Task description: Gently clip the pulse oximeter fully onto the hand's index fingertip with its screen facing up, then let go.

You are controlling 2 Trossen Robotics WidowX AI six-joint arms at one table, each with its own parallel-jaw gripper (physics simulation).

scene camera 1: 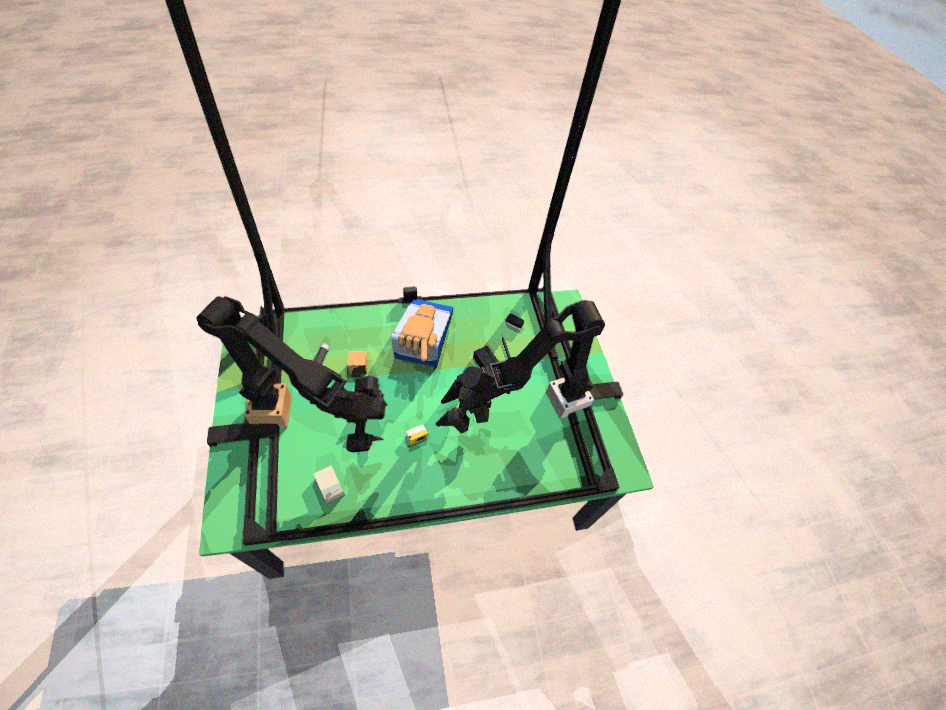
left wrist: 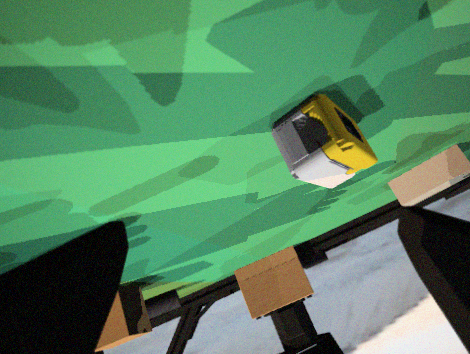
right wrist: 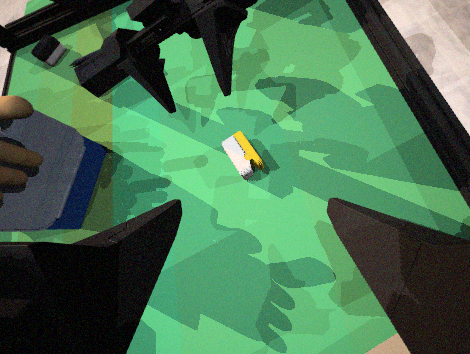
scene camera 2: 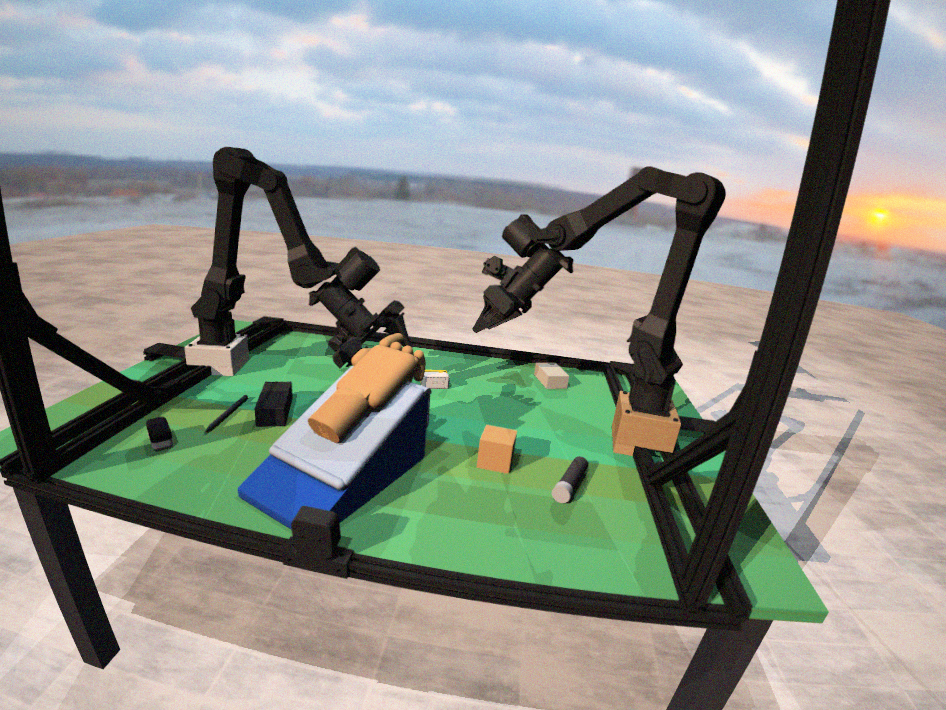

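Pixels of known places: left gripper, between the fingertips: (scene camera 1: 438, 413) (left wrist: 263, 227) (right wrist: 197, 105); right gripper, between the fingertips: (scene camera 1: 384, 422) (left wrist: 431, 340) (right wrist: 254, 205) (scene camera 2: 480, 329); left arm's base, origin of its link: (scene camera 1: 571, 390) (scene camera 2: 217, 340); right arm's base, origin of its link: (scene camera 1: 265, 399) (left wrist: 285, 305) (scene camera 2: 649, 406).
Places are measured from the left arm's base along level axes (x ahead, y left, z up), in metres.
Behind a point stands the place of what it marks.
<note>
The yellow and white pulse oximeter (scene camera 1: 416, 435) @[x 0.476, y -0.033, z -0.027 m] (scene camera 2: 435, 379) @[x 0.473, y -0.058, z -0.036 m] (left wrist: 325, 142) @[x 0.472, y -0.042, z -0.045 m] (right wrist: 242, 155) @[x 0.478, y -0.042, z -0.028 m] lies on its side on the green table, its dark screen facing sideways. The tan hand (scene camera 1: 418, 327) @[x 0.378, y -0.301, z 0.094 m] (scene camera 2: 382, 370) @[x 0.385, y -0.323, z 0.088 m] rests palm down on a pale pad on a blue wedge (scene camera 2: 382, 473) @[x 0.394, y -0.407, z -0.030 m]; its index finger (scene camera 1: 424, 350) sticks out, bare. My left gripper (scene camera 1: 442, 410) @[x 0.398, y -0.065, z -0.003 m] (left wrist: 263, 227) @[x 0.398, y -0.065, z -0.003 m] (right wrist: 197, 105) @[x 0.398, y -0.065, z -0.003 m] is open and empty, a short way from the oximeter, beyond it in the right wrist view. My right gripper (scene camera 2: 477, 328) @[x 0.556, y -0.052, z 0.074 m] (right wrist: 254, 205) @[x 0.556, y -0.052, z 0.074 m] is open and empty, raised above the table on the oximeter's other side.
An orange cube (scene camera 1: 356, 363) @[x 0.571, y -0.306, z -0.009 m] (scene camera 2: 496, 448) @[x 0.558, y -0.348, z -0.018 m] and a dark cylinder (scene camera 2: 570, 479) @[x 0.661, y -0.405, z -0.033 m] lie beside the wedge. A beige box (scene camera 1: 328, 483) @[x 0.736, y 0.019, z -0.029 m] (scene camera 2: 551, 375) @[x 0.725, y -0.022, z -0.029 m] lies near the front. A black block (scene camera 2: 273, 403) @[x 0.192, y -0.226, z -0.025 m], a pen (scene camera 2: 226, 413) @[x 0.105, y -0.225, z -0.052 m] and a small dark piece (scene camera 2: 158, 433) @[x 0.045, y -0.343, z -0.029 m] lie on the wedge's other side.
</note>
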